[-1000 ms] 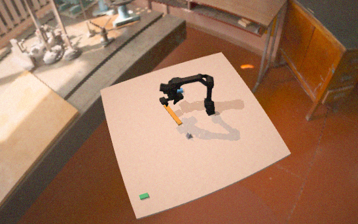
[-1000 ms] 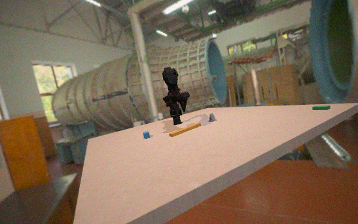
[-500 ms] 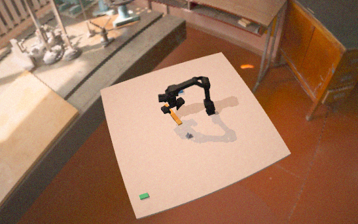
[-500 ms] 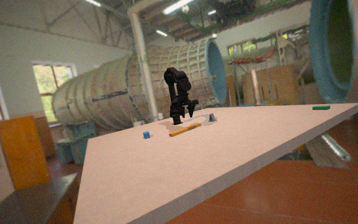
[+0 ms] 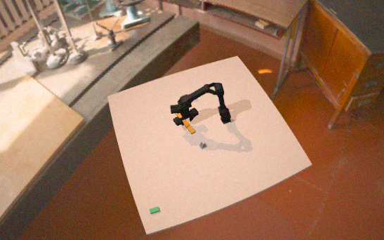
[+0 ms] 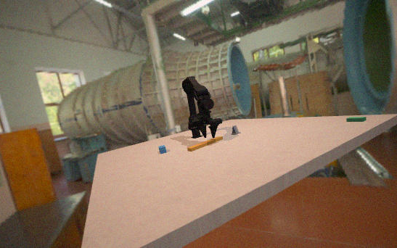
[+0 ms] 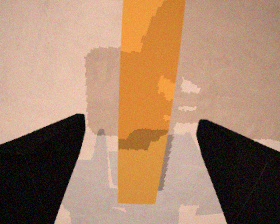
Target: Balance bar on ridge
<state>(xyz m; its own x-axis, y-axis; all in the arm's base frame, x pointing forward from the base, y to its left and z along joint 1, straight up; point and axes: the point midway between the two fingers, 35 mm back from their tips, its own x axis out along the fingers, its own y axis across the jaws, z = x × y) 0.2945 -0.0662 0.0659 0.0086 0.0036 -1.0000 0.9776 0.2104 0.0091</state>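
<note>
My gripper tip is now 3 cm to the left of the orange bar and 2 cm above it. Also, from my gripper tip: green block: 45 cm ahead, 57 cm to the left, 2 cm below; blue block: 13 cm behind, 24 cm to the right, 2 cm below.
</note>
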